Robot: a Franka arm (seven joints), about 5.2 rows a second.
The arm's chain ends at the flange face. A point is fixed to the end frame.
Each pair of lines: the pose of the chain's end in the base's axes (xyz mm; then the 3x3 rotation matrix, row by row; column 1 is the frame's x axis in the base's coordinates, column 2 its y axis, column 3 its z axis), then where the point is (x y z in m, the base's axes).
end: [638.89 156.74 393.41], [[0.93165 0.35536 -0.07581], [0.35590 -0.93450 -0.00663], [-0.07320 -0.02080 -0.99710]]
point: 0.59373 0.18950 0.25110
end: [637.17 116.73 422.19], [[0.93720 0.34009 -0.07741], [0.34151 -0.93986 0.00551], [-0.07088 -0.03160 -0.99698]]
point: 0.59233 0.15177 0.28033
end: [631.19 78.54 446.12], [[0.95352 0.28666 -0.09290], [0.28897 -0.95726 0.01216], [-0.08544 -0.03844 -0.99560]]
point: 0.58611 0.11636 0.30505
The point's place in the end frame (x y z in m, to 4 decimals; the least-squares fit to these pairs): -0.0200 -0.0437 0.1451
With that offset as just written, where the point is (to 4 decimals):
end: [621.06 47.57 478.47], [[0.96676 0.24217 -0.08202], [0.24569 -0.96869 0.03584], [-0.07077 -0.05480 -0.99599]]
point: 0.5792 0.0902 0.3378
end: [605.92 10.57 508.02], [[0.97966 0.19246 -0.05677], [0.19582 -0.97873 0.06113], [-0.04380 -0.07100 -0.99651]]
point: 0.5697 0.0583 0.3674
